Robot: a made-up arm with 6 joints. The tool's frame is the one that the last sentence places.
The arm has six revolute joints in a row. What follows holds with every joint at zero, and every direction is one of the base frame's.
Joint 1 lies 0.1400 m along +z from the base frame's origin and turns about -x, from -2.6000 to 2.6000 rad.
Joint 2 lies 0.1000 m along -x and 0.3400 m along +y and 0.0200 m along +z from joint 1 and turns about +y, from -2.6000 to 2.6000 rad.
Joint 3 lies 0.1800 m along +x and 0.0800 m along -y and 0.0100 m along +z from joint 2 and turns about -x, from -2.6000 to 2.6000 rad.
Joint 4 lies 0.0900 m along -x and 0.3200 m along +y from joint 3 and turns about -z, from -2.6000 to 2.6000 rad.
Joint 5 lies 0.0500 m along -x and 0.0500 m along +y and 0.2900 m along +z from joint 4 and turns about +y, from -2.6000 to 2.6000 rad.
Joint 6 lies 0.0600 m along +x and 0.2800 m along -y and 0.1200 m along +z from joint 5 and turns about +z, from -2.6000 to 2.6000 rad.
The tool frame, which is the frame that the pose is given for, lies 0.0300 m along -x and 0.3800 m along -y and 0.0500 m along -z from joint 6; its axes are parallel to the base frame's.
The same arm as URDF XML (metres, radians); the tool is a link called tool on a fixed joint. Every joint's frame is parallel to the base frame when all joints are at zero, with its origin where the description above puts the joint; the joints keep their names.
<robot name="arm">
  <joint name="joint 1" type="revolute">
    <parent link="base"/>
    <child link="link1"/>
    <origin xyz="0 0 0.14"/>
    <axis xyz="-1 0 0"/>
    <limit lower="-2.6" upper="2.6"/>
  </joint>
  <joint name="joint 2" type="revolute">
    <parent link="link1"/>
    <child link="link2"/>
    <origin xyz="-0.1 0.34 0.02"/>
    <axis xyz="0 1 0"/>
    <limit lower="-2.6" upper="2.6"/>
  </joint>
  <joint name="joint 3" type="revolute">
    <parent link="link2"/>
    <child link="link3"/>
    <origin xyz="0.18 -0.08 0.01"/>
    <axis xyz="-1 0 0"/>
    <limit lower="-2.6" upper="2.6"/>
  </joint>
  <joint name="joint 4" type="revolute">
    <parent link="link3"/>
    <child link="link4"/>
    <origin xyz="-0.09 0.32 0"/>
    <axis xyz="0 0 -1"/>
    <limit lower="-2.6" upper="2.6"/>
  </joint>
  <joint name="joint 5" type="revolute">
    <parent link="link4"/>
    <child link="link5"/>
    <origin xyz="-0.05 0.05 0.29"/>
    <axis xyz="0 1 0"/>
    <limit lower="-2.6" upper="2.6"/>
  </joint>
  <joint name="joint 6" type="revolute">
    <parent link="link5"/>
    <child link="link6"/>
    <origin xyz="0.06 -0.28 0.12"/>
    <axis xyz="0 0 1"/>
    <limit lower="-2.6" upper="2.6"/>
  </joint>
  <joint name="tool_fixed" type="fixed">
    <parent link="link6"/>
    <child link="tool"/>
    <origin xyz="-0.03 -0.38 -0.05"/>
  </joint>
  <link name="base"/>
  <link name="link1"/>
  <link name="link2"/>
  <link name="link3"/>
  <link name="link4"/>
  <link name="link5"/>
  <link name="link6"/>
  <link name="tool"/>
</robot>

